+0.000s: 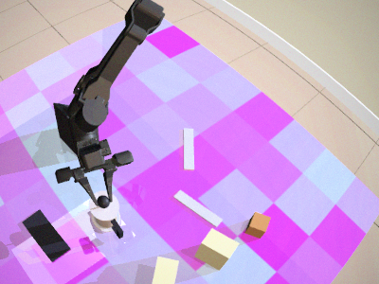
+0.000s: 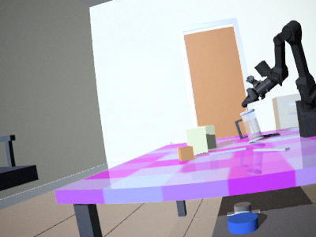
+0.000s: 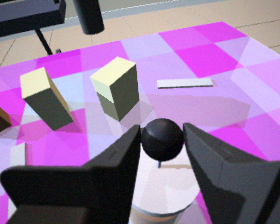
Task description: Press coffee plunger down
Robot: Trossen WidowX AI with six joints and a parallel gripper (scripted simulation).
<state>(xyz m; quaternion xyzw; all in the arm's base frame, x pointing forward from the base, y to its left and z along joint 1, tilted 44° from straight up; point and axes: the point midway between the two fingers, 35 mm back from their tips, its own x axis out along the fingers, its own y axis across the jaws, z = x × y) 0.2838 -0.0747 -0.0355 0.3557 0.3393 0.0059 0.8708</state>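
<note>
Now: gripper tip 10 mm past the coffee press, 10 mm to the right of it and 90 mm above it. Also, from my gripper tip: orange cube 220 mm ahead, 340 mm to the left, 160 mm below; black flat block 90 mm behind, 170 mm to the right, 180 mm below.
</note>
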